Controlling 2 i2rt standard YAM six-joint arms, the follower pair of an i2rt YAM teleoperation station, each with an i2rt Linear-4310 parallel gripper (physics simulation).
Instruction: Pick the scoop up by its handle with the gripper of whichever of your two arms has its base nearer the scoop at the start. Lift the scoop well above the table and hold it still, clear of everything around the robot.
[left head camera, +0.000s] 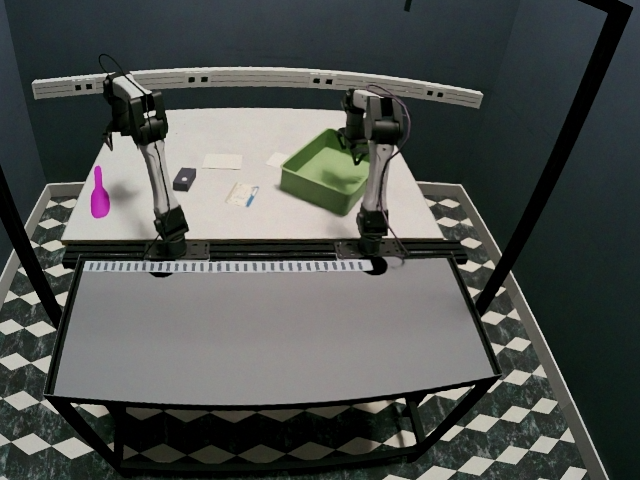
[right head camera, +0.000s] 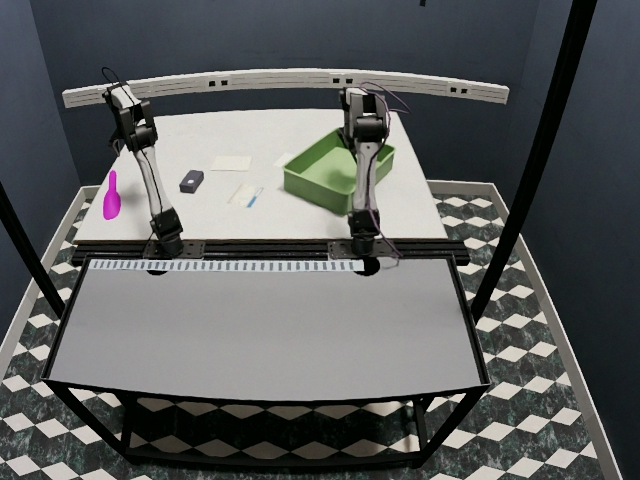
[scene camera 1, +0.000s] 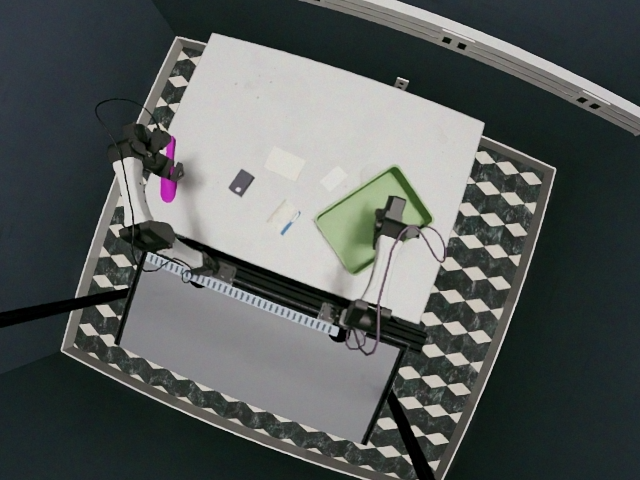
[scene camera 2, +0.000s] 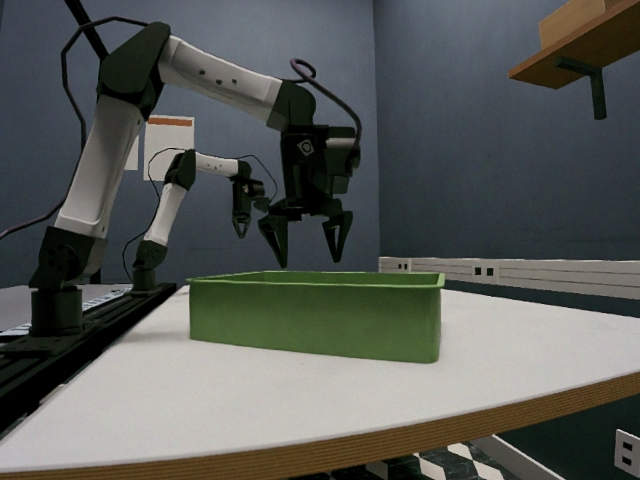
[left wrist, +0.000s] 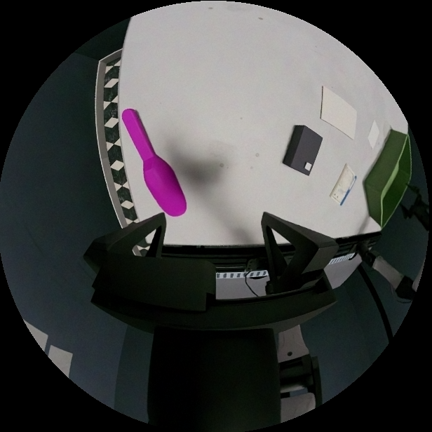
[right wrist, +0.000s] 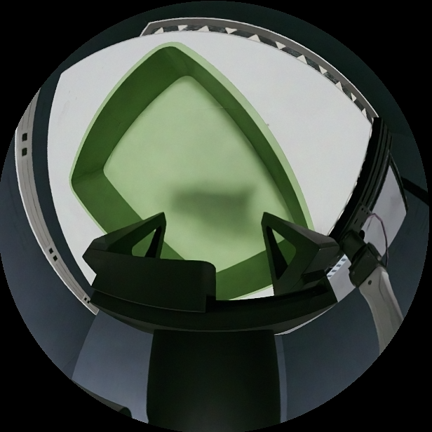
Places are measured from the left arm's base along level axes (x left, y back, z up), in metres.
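Pixels of known places: left gripper, between the fingertips: (left head camera: 125, 150) (right head camera: 131, 155) (scene camera 1: 172, 171) (scene camera 2: 241, 238); right gripper, between the fingertips: (left head camera: 350, 157) (right head camera: 352, 156) (scene camera 2: 311, 265); left arm's base, origin of its link: (left head camera: 176, 252) (right head camera: 174, 251) (scene camera 1: 213, 267) (scene camera 2: 144, 293); right arm's base, origin of its link: (left head camera: 367, 250) (right head camera: 361, 250) (scene camera 2: 57, 339).
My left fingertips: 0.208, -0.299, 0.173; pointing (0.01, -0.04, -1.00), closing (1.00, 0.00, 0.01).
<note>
Ahead of a thing's pixels: the offset from my left fingertips to its top centre, as dx, dy, dz.
The magenta scoop @(+0.136, -0.017, -0.152) (left head camera: 100, 202) (right head camera: 111, 202) (scene camera 1: 168, 190) (left wrist: 164, 184) lies flat near the table's left edge, its narrow handle pointing to the far side and its wide bowl nearer the arms. It does not show in scene camera 2. My left gripper (left wrist: 213, 217) (scene camera 2: 241, 235) is open and empty, pointing down high above the table by the scoop. In the left wrist view the scoop lies ahead and left of the space between the fingers. In scene camera 1 the left gripper partly covers the scoop. My right gripper (right wrist: 213, 217) (scene camera 2: 309, 264) is open and empty above the green bin.
The green bin @(-0.747, -0.101, -0.097) (left head camera: 312, 193) (scene camera 1: 338, 248) (scene camera 2: 315, 320) stands on the right part of the table. A dark box @(-0.197, -0.064, -0.149) (left head camera: 184, 179) (scene camera 1: 241, 182) (left wrist: 303, 150) lies right of the scoop, with flat papers @(-0.332, -0.200, -0.185) (scene camera 1: 284, 163) and a blue-marked card @(-0.408, +0.006, -0.188) (scene camera 1: 281, 215) farther right. Black frame posts rise at both sides.
</note>
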